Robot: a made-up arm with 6 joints. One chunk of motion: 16 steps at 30 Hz.
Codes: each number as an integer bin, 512 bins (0 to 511) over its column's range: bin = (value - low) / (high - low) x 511, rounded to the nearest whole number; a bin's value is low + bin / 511 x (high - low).
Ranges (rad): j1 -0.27..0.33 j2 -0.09..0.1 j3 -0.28..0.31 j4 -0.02..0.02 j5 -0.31..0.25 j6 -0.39..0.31
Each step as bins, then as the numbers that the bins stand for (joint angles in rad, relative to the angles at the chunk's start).
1 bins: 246 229 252 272 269 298
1 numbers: 0.0188 -0.0049 0.0110 0.0013 -0.0152 0.0182
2 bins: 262 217 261 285 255 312
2 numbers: 0.0376 -0.0093 0.0214 0.0023 -0.0305 0.0374
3 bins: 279 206 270 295 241 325
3 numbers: 0.0576 -0.0134 0.0317 0.0031 -0.0459 0.0552
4 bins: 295 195 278 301 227 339
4 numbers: 0.0764 -0.0175 0.0410 0.0036 -0.0612 0.0744
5 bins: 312 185 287 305 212 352
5 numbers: 0.0963 -0.0212 0.0514 0.0039 -0.0777 0.0922
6 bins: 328 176 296 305 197 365
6 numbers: 0.1151 -0.0246 0.0618 0.0039 -0.0941 0.1100
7 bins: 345 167 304 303 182 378
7 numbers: 0.1351 -0.0279 0.0710 0.0037 -0.1105 0.1278
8 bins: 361 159 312 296 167 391
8 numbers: 0.1539 -0.0309 0.0802 0.0032 -0.1270 0.1456
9 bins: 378 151 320 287 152 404
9 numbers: 0.1738 -0.0339 0.0895 0.0025 -0.1434 0.1634
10 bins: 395 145 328 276 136 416
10 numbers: 0.1938 -0.0361 0.0987 0.0016 -0.1610 0.1799
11 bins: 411 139 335 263 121 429
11 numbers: 0.2126 -0.0383 0.1068 0.0006 -0.1774 0.1977
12 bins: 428 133 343 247 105 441
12 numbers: 0.2325 -0.0405 0.1160 -0.0007 -0.1949 0.2141
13 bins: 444 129 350 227 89 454
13 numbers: 0.2513 -0.0420 0.1241 -0.0022 -0.2125 0.2319
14 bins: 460 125 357 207 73 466
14 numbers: 0.2701 -0.0435 0.1322 -0.0038 -0.2300 0.2484
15 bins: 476 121 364 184 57 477
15 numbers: 0.2889 -0.0450 0.1403 -0.0056 -0.2475 0.2634
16 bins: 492 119 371 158 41 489
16 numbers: 0.3077 -0.0458 0.1484 -0.0076 -0.2651 0.2799
